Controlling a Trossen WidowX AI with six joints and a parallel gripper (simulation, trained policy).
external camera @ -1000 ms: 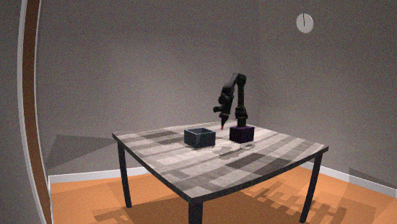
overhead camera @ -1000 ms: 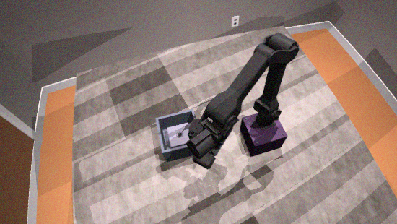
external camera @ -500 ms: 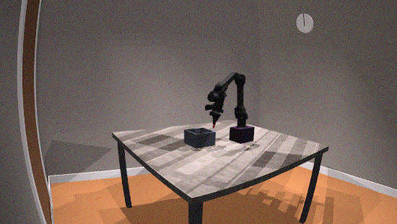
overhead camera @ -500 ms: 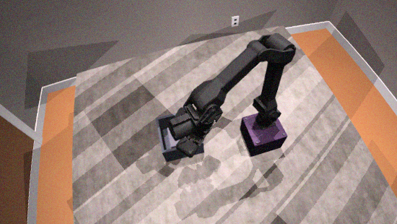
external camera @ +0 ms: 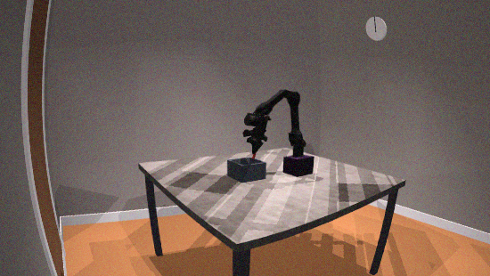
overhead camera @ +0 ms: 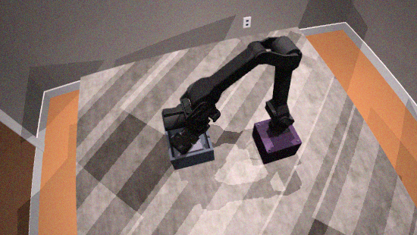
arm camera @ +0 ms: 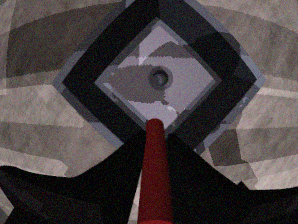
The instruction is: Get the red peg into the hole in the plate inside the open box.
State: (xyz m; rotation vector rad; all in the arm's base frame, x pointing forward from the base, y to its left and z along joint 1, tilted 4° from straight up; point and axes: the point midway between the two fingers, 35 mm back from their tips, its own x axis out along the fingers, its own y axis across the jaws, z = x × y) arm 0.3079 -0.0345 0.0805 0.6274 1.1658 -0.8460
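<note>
The red peg is 1 cm to the left of my gripper tip, 1 cm behind it and 1 cm above it. Also, from my gripper tip: plate: 10 cm below, 4 cm to the right, 2 cm ahead; then box: 12 cm below, 4 cm to the right, 2 cm ahead.
</note>
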